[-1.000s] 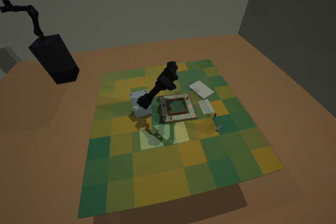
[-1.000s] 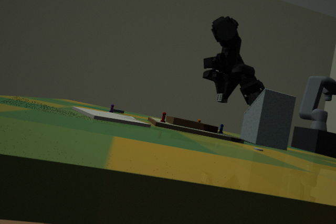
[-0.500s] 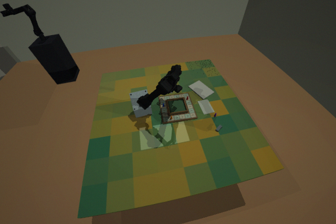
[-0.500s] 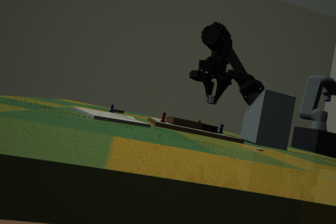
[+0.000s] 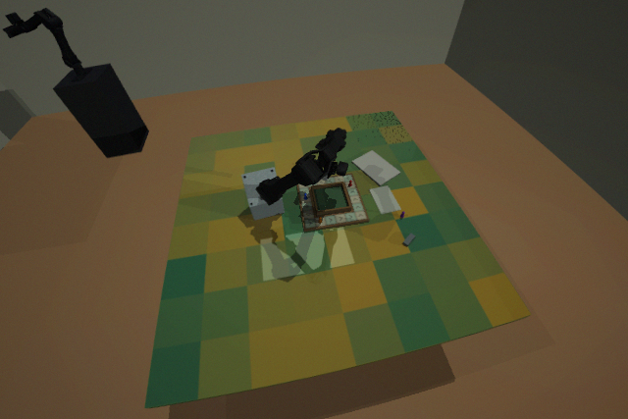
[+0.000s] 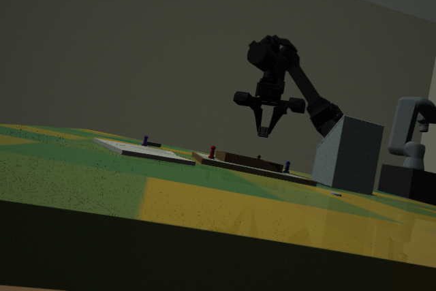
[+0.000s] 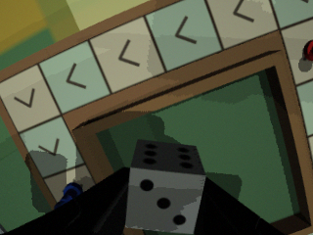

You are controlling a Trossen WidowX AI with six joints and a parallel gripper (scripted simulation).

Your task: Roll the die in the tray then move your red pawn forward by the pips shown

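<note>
The red pawn lies 130 mm ahead of my gripper tip and 80 mm below it. Round my gripper tip: blue pawn (100 mm behind, 20 mm to the right, 80 mm below); then orange pawn (60 mm behind, 160 mm to the right, 80 mm below); then white die (right at my gripper tip).
</note>
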